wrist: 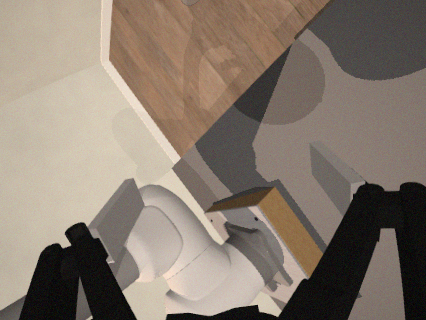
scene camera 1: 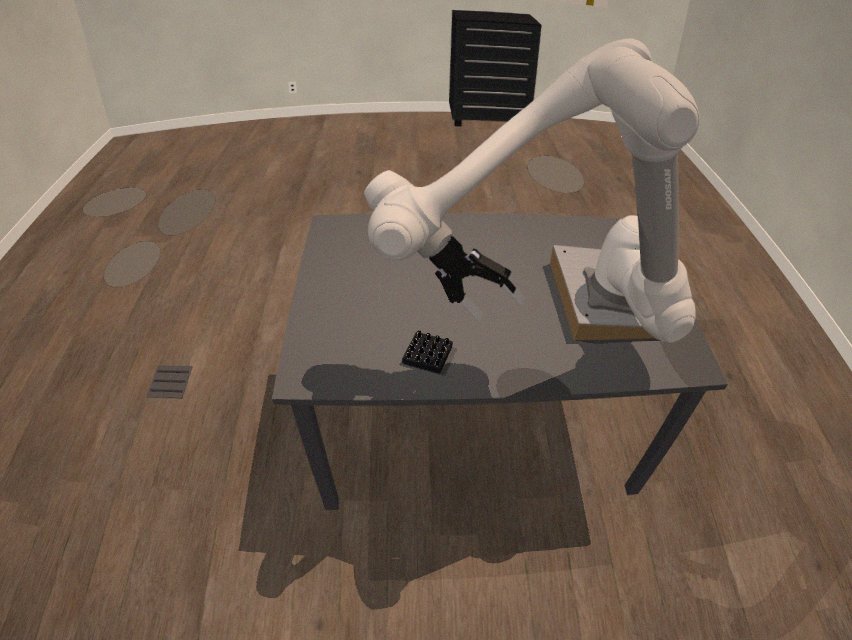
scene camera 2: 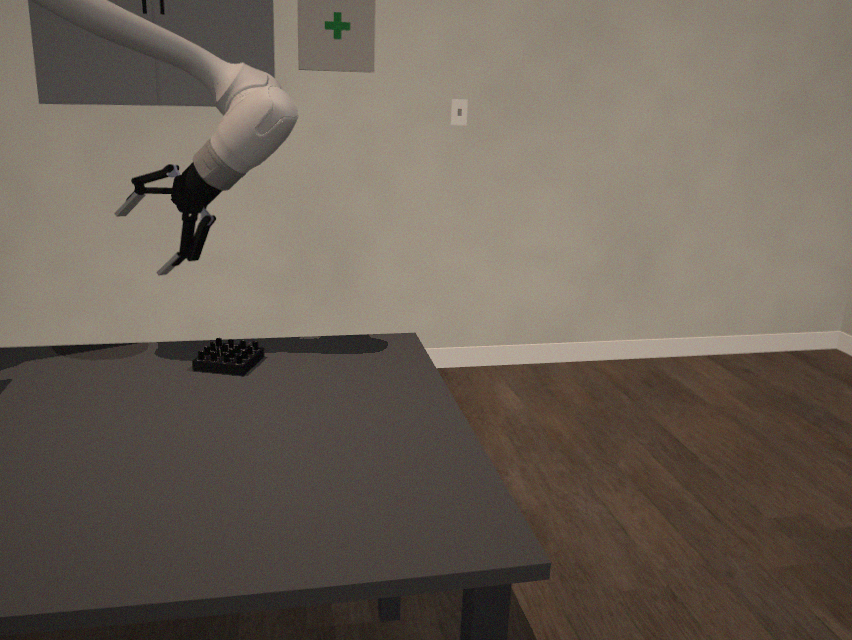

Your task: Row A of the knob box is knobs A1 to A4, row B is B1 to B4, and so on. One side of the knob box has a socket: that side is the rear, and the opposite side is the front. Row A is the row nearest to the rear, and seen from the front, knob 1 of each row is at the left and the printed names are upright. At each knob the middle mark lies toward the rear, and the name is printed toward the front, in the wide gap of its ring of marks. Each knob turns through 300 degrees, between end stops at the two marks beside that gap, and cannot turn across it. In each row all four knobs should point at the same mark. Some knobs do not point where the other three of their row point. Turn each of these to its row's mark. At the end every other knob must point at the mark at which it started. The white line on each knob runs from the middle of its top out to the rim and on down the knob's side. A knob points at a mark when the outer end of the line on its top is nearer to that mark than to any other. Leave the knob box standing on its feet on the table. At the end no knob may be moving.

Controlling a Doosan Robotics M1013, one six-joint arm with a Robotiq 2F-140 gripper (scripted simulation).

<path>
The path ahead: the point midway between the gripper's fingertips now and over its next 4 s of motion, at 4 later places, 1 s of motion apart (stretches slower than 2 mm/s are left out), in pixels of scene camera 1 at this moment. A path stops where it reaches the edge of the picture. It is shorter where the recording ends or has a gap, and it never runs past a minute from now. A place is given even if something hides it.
My gripper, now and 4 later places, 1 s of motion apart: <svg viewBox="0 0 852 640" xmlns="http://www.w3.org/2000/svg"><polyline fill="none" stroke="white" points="500,310 455,331 446,334 458,338 434,332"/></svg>
</path>
